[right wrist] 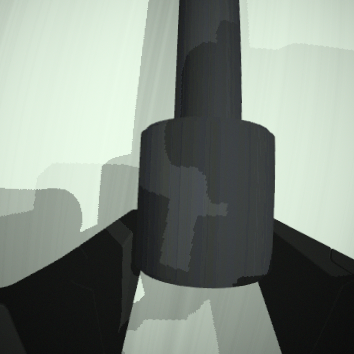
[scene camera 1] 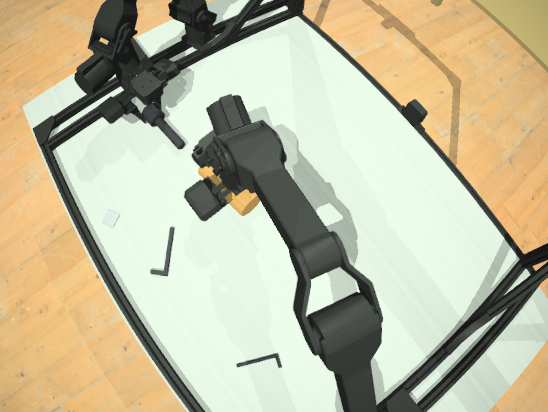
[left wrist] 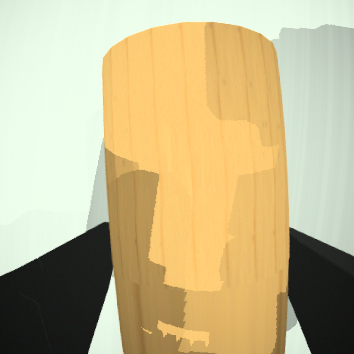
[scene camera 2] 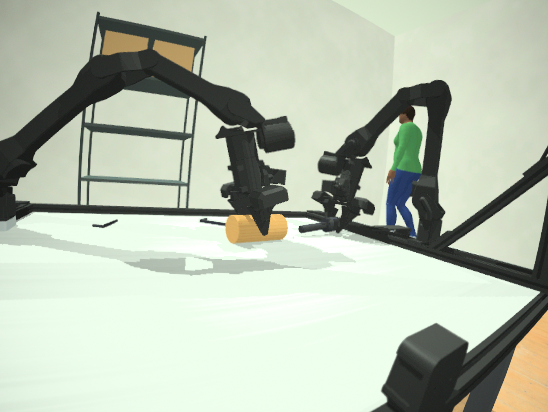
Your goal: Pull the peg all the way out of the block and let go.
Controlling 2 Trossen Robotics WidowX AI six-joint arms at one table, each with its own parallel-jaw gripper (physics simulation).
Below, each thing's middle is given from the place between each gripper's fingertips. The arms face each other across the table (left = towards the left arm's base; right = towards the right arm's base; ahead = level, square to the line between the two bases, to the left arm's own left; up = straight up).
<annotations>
Right now my right hand is 2 cm past the dark peg (right wrist: 205, 195), 5 cm to the right of it and 2 cm below it. Also, from my right hand: tan wooden cylinder block (scene camera 2: 239, 228) (11 cm behind, 22 cm to the left, 2 cm above).
Now: the tan wooden cylinder block 1 cm above my left hand. From my left hand the other things lie so: dark peg (10 cm ahead, 17 cm to the right, 1 cm above).
</annotations>
